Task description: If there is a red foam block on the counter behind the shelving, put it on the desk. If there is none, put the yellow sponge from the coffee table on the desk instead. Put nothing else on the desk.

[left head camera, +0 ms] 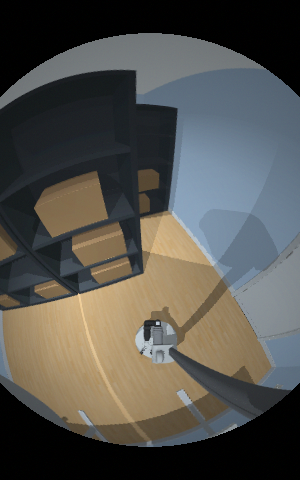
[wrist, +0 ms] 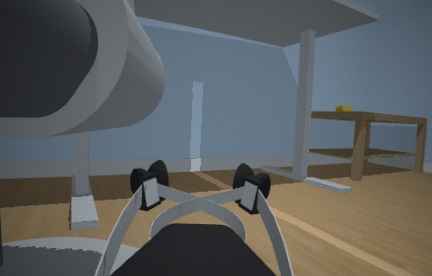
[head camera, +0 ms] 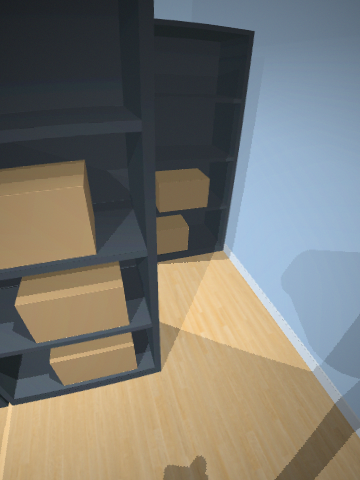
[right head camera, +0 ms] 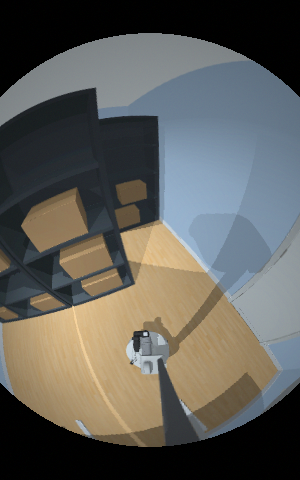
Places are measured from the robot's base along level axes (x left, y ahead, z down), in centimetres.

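Pixels of known places: gripper, fingertip midpoint: (left head camera: 146, 354) (wrist: 201, 178) (right head camera: 136, 365).
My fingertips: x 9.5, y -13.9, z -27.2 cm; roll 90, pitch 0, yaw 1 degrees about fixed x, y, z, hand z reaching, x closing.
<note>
For each thing: its top centre in the pictures, then the offset to it from my fingertips. "spot": a spot on its surface instead. Level surfaces: height alone.
- yellow sponge, middle of its top: (wrist: 344, 106) dx +106.8, dy -165.7, dz -19.6 cm
- desk, its level: dz -62.6 cm
- dark shelving, surface spot: (head camera: 148, 200) (right head camera: 107, 199) spot: dx +6.3, dy +96.7, dz -89.4 cm
- Wooden floor, its level: dz +29.9 cm
- white door, surface spot: (right head camera: 270, 310) spot: dx -131.9, dy +18.5, dz -19.8 cm
My gripper (wrist: 201, 178) is open and empty in the wrist view, its two black fingertips apart above the wooden floor. The yellow sponge (wrist: 343, 108) lies on the wooden coffee table (wrist: 390, 117) at the right of the wrist view, well beyond the gripper. The desk (wrist: 260, 20) shows from below, with pale legs, in the wrist view; its top surface is hidden there. The dark shelving (head camera: 148, 200) (left head camera: 136, 175) (right head camera: 107, 200) stands at the left of the head views, with cardboard boxes on it. The counter and a red foam block do not show in these views.
A second dark shelf unit (head camera: 241, 115) (left head camera: 172, 155) (right head camera: 158, 170) with boxes stands behind the shelving, against the blue wall (head camera: 305, 175). Wooden floor (head camera: 220, 350) runs between the shelving's end and this wall. A white door (left head camera: 270, 300) (right head camera: 270, 310) shows at the right.
</note>
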